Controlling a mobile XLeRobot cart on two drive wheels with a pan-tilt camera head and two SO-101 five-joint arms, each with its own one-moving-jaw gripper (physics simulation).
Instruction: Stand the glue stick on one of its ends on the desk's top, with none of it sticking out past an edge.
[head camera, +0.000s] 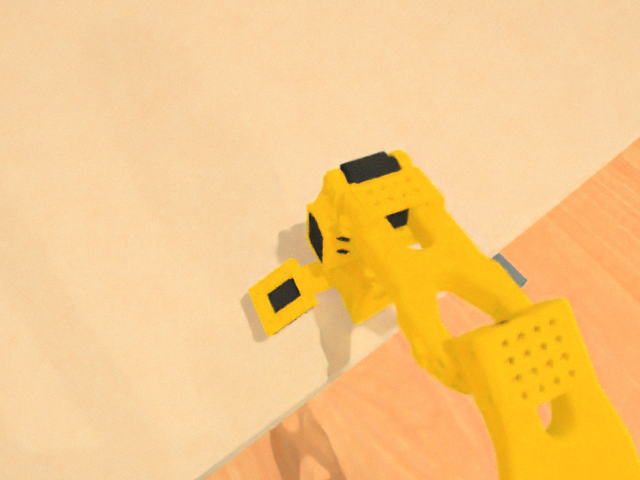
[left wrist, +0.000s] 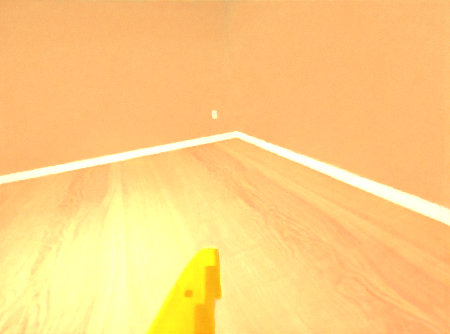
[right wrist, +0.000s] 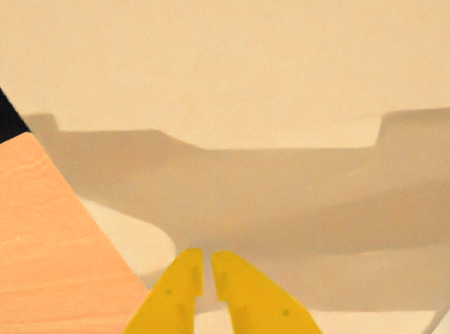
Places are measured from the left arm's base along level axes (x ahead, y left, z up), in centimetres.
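Where they show: left end effector, tool point: (left wrist: 218, 265); right end effector, tool point: (head camera: 356, 316) (right wrist: 201, 265).
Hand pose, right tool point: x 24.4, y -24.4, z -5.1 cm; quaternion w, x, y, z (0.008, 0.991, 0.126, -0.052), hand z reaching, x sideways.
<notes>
After its pixels a point has its place.
The glue stick does not show recognisably in any view. The desk's pale top (head camera: 129, 155) {x 43.5, y -5.5, z -5.6 cm} (right wrist: 225, 60) {x 23.9, y -19.5, z -5.6 cm} fills much of the head view and the right wrist view. My right gripper (right wrist: 207, 254) {x 24.4, y -24.4, z -5.1 cm} is shut and empty, its two tips nearly together above the desk top near an edge; its tips are hidden behind the arm in the head view. My left gripper (left wrist: 218, 254) {x -24.8, y -5.2, z 11.9 cm} shows one notched jaw, so it is fully open, away from the desk over the wooden floor.
The desk's edge runs diagonally beneath my right arm (head camera: 439, 268) {x 19.0, y -25.7, z 13.3 cm}, with wooden floor (head camera: 382, 403) {x 34.6, y -40.3, z -77.5 cm} (right wrist: 50, 225) {x -43.8, y -111.9, z -77.5 cm} (left wrist: 280, 240) {x -151.7, y 0.2, z -77.6 cm} beyond. A small grey-blue piece (head camera: 510, 269) shows past the edge, partly behind the arm. A dark area (right wrist: 7, 120) lies at the left. Walls (left wrist: 110, 75) {x -341.0, y -189.9, z 29.2 cm} meet behind the floor.
</notes>
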